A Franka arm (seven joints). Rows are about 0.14 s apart.
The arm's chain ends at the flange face. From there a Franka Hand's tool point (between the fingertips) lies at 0.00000 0.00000 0.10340 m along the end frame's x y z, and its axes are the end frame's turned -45 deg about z.
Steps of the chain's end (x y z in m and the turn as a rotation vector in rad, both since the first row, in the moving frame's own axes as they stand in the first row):
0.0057 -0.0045 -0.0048 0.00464 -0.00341 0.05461
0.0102 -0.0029 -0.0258 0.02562 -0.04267 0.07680
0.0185 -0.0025 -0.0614 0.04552 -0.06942 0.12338
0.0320 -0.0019 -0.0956 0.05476 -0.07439 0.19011
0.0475 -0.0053 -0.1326 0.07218 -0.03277 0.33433
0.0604 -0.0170 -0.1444 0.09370 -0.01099 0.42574
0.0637 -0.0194 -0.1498 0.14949 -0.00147 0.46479
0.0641 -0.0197 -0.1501 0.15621 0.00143 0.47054
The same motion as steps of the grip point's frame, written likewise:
0.0073 0.0003 -0.0048 0.00569 0.00087 0.05461
0.0082 0.0001 -0.0259 0.04829 -0.01206 0.07680
0.0136 0.0028 -0.0618 0.08127 -0.01690 0.12338
0.0234 0.0118 -0.0960 0.09132 -0.01388 0.19011
0.0414 0.0228 -0.1329 0.07421 0.02787 0.33433
0.0622 0.0245 -0.1449 0.07403 0.05848 0.42574
0.0717 0.0232 -0.1509 0.10674 0.10467 0.46479
0.0729 0.0232 -0.1513 0.10945 0.11147 0.47054

